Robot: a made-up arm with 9 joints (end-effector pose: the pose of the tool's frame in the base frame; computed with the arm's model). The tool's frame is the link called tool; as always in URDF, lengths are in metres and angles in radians.
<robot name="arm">
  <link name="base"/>
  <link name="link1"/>
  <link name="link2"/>
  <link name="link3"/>
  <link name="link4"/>
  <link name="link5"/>
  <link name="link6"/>
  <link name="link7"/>
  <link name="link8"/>
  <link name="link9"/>
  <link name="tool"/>
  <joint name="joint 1" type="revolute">
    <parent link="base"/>
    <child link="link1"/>
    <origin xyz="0 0 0.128" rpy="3.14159 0 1.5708"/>
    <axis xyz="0 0 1"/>
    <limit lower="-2.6" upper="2.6" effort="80" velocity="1.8"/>
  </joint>
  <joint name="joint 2" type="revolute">
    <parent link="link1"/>
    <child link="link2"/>
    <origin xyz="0.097 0.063 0.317" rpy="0 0 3.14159"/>
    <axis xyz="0 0 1"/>
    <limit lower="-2.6" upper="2.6" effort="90" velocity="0.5"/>
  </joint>
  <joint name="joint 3" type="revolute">
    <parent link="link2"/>
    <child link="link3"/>
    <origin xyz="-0.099 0.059 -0.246" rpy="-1.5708 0 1.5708"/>
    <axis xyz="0 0 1"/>
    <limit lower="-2.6" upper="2.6" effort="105" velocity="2.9"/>
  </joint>
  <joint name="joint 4" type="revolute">
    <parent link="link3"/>
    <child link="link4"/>
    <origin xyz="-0.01 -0.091 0.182" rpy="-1.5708 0 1.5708"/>
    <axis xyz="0 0 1"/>
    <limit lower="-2.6" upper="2.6" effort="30" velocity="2.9"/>
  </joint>
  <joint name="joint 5" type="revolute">
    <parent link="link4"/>
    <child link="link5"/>
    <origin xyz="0.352 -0.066 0.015" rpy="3.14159 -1.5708 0"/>
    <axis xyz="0 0 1"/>
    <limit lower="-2.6" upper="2.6" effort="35" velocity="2.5"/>
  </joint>
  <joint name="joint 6" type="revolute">
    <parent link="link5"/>
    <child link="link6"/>
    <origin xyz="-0.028 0.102 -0.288" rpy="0 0 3.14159"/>
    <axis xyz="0 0 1"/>
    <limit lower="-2.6" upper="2.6" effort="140" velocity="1.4"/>
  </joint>
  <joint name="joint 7" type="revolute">
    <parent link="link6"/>
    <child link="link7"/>
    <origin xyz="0.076 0.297 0.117" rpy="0 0 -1.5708"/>
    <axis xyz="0 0 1"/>
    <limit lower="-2.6" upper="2.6" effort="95" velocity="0.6"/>
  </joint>
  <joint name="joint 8" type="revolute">
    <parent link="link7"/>
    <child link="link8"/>
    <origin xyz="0.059 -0.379 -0.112" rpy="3.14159 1.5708 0"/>
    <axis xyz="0 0 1"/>
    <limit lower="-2.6" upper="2.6" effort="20" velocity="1.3"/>
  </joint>
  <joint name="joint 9" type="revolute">
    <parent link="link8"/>
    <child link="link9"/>
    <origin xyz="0.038 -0.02 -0.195" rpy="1.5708 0 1.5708"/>
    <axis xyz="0 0 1"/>
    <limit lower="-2.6" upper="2.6" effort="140" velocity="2.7"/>
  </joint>
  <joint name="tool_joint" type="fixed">
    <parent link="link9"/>
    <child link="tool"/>
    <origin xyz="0.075 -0.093 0.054" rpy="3.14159 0 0"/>
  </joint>
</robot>
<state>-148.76 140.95 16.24 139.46 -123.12 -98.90 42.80 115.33 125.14</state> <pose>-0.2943 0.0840 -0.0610 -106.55 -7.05 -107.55</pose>
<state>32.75 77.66 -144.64 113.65 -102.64 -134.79 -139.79 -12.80 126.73</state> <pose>0.5878 0.6965 0.4531 41.24 -55.06 -91.97</pose>
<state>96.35 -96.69 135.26 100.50 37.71 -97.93 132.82 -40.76 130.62</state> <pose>0.5151 0.1401 0.1201 -29.22 149.89 -91.10</pose>
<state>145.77 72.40 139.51 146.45 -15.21 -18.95 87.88 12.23 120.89</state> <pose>-0.0425 -0.0351 -0.0022 -32.74 29.54 -90.50</pose>
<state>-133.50 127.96 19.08 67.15 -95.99 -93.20 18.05 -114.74 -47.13</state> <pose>-0.2105 0.1010 -0.0226 -112.22 -4.61 109.83</pose>
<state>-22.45 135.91 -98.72 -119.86 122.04 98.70 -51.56 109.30 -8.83</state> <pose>0.3095 -0.2304 -0.6058 -28.41 -10.89 -40.77</pose>
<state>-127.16 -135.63 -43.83 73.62 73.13 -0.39 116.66 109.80 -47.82</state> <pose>-0.0705 -0.1972 -0.5274 -7.66 61.87 -137.45</pose>
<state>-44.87 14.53 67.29 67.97 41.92 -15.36 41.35 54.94 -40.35</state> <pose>-0.1465 0.5318 0.3203 77.69 -37.20 34.12</pose>
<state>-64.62 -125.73 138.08 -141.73 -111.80 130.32 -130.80 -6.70 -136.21</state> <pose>0.1652 -0.5855 -0.3260 46.06 32.04 14.49</pose>
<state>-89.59 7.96 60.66 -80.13 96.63 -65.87 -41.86 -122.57 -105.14</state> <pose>-0.5679 0.2805 -0.3278 -50.26 123.98 9.30</pose>
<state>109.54 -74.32 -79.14 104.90 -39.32 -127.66 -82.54 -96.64 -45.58</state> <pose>-0.4056 0.2615 -0.2235 -108.99 -19.80 73.72</pose>
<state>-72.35 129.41 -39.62 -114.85 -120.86 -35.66 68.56 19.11 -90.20</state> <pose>0.2850 -0.0775 0.2359 -132.61 50.29 -71.34</pose>
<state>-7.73 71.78 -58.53 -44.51 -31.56 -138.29 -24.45 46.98 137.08</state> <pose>0.6295 0.2861 -0.4814 -23.46 3.19 -64.43</pose>
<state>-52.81 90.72 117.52 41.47 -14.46 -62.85 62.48 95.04 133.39</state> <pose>0.1330 0.4511 -0.1683 48.93 1.08 144.89</pose>
